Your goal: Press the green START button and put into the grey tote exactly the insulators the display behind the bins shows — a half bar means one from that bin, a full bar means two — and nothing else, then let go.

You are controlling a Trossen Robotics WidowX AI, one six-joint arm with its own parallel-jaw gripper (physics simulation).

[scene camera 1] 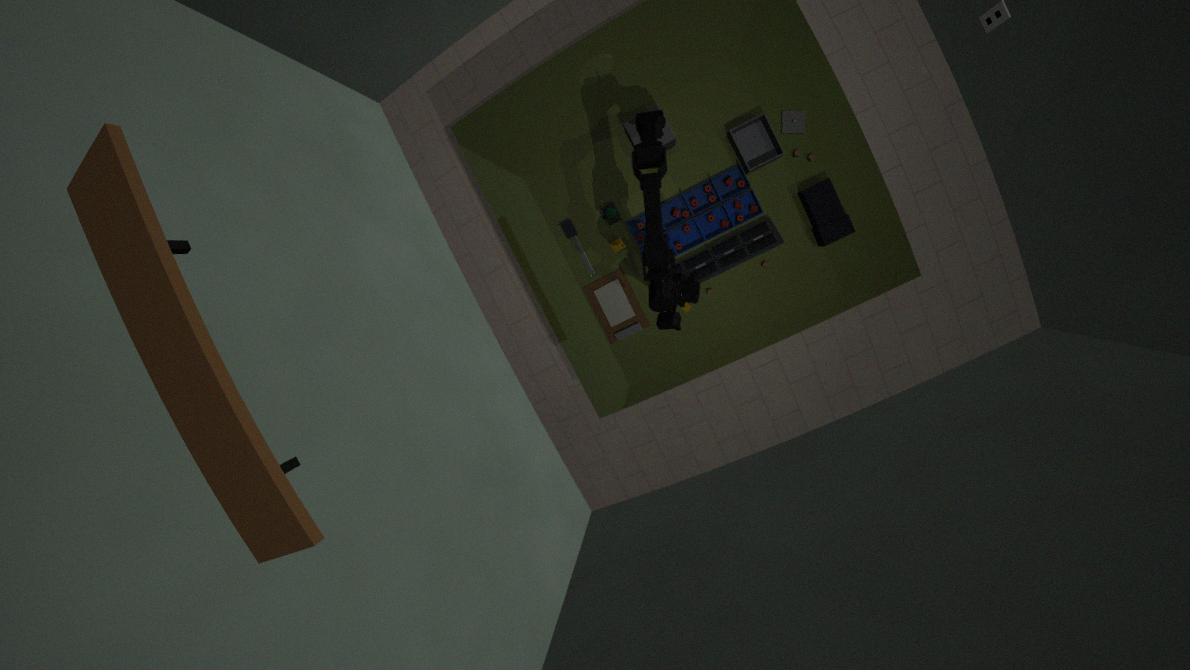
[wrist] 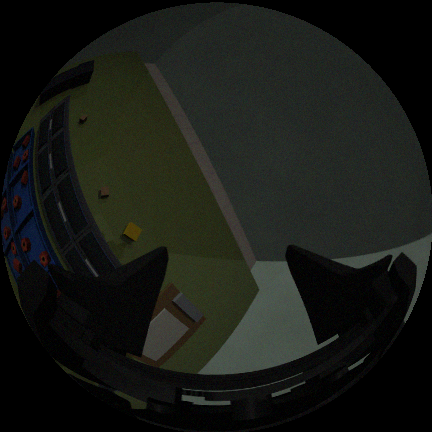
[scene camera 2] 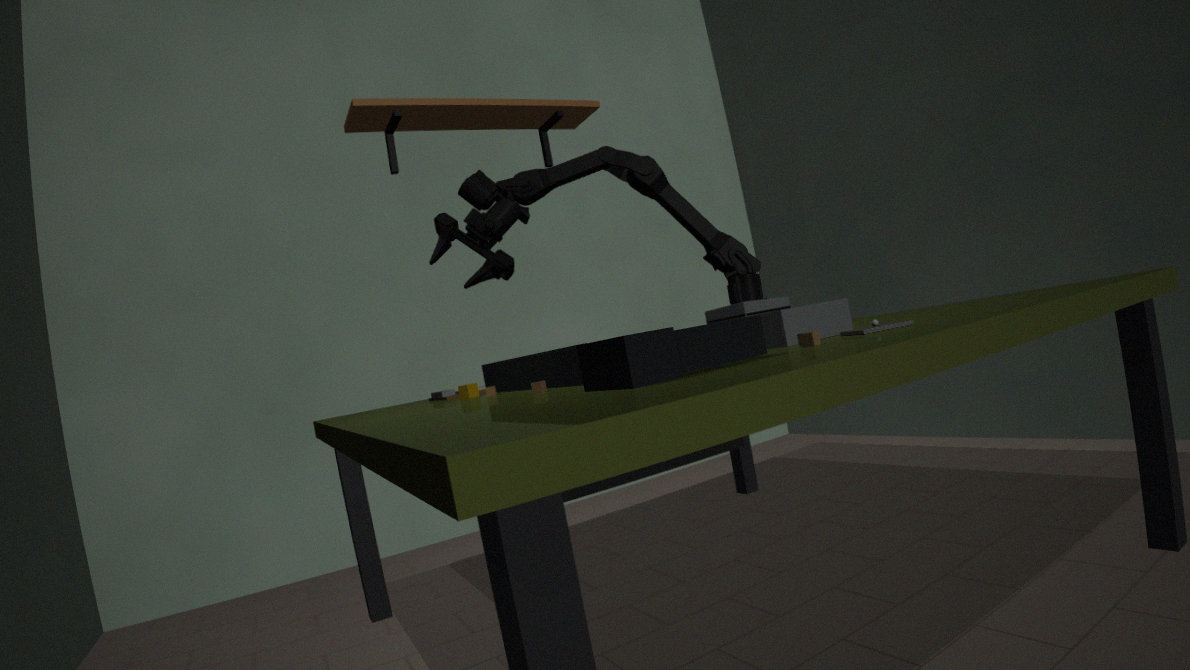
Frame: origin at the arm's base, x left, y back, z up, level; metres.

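Where they show: gripper, fingertip midpoint: [scene camera 1: 681, 318] [wrist: 229, 253] [scene camera 2: 447, 275]; arm's base, link origin: [scene camera 2: 748, 303].
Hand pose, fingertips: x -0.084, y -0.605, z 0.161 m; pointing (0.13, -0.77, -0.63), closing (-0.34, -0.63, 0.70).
Observation:
Each offset is from my fingertips to the top centre of the thing. "*": to the spot under its first point.
My gripper [scene camera 2: 448, 275] [wrist: 229, 253] is wide open and empty, high above the table, tilted down and outward. The green START button {dx -0.133, dy +0.395, dz -0.203 m} [scene camera 1: 610, 213] sits on a dark base left of the blue bins {* dx +0.156, dy +0.255, dz -0.238 m} [scene camera 1: 701, 226] [wrist: 26, 192], which hold several red-orange insulators {dx +0.294, dy +0.287, dz -0.215 m} [scene camera 1: 737, 204] {dx +0.060, dy +0.211, dz -0.214 m} [wrist: 44, 258]. The arm covers part of the bins in scene camera 1. The dark display [scene camera 1: 757, 238] [wrist: 72, 197] lies along the bins and shows pale bars; I cannot tell half from full. The grey tote {dx +0.404, dy +0.467, dz -0.190 m} [scene camera 1: 755, 143] stands at the bins' upper right end; no insulator is visible inside.
A black box {dx +0.569, dy +0.181, dz -0.188 m} [scene camera 1: 825, 212] [wrist: 67, 80] stands right of the display. A brown-framed tray {dx -0.217, dy +0.068, dz -0.226 m} [scene camera 1: 614, 301] [wrist: 167, 330], yellow block {dx -0.144, dy +0.277, dz -0.205 m} [scene camera 1: 617, 245], another yellow block {dx +0.027, dy -0.002, dz -0.218 m} [scene camera 2: 468, 390] [wrist: 132, 231], small wooden block {dx +0.122, dy +0.026, dz -0.227 m} [wrist: 104, 192] and grey square plate {dx +0.555, dy +0.506, dz -0.228 m} [scene camera 1: 792, 121] lie about. A wooden shelf [scene camera 1: 166, 316] [scene camera 2: 474, 114] is on the wall.

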